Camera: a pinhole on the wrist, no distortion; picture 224 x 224 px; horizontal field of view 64.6 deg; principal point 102.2 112.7 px. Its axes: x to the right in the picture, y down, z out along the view. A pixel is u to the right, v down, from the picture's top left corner.
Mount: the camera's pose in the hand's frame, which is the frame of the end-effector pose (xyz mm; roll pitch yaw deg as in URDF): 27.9 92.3 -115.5 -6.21 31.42 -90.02
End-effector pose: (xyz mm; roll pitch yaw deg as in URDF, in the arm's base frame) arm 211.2 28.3 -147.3 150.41 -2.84 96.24
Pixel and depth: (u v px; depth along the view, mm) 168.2 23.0 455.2
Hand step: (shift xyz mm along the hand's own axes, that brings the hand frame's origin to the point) -152.1 -301.3 203.5
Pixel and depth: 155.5 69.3 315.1
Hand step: -14.8 -156.2 109.5
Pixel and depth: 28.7 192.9 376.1
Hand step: 237.8 40.1 269.2
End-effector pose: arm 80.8 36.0 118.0 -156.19 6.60 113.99
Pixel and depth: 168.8 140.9 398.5
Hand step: 133.9 -238.5 138.6
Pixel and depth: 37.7 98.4 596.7
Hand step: 44.5 -34.3 508.4
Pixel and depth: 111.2 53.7 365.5
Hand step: -53.6 -119.8 196.1
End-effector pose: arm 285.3 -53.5 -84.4 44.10 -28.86 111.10
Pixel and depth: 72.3 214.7 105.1
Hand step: 99.4 56.4 -22.7
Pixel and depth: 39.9 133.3 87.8
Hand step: 47.5 73.7 -25.9
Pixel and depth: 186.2 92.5 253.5
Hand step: 26.5 -143.3 39.6
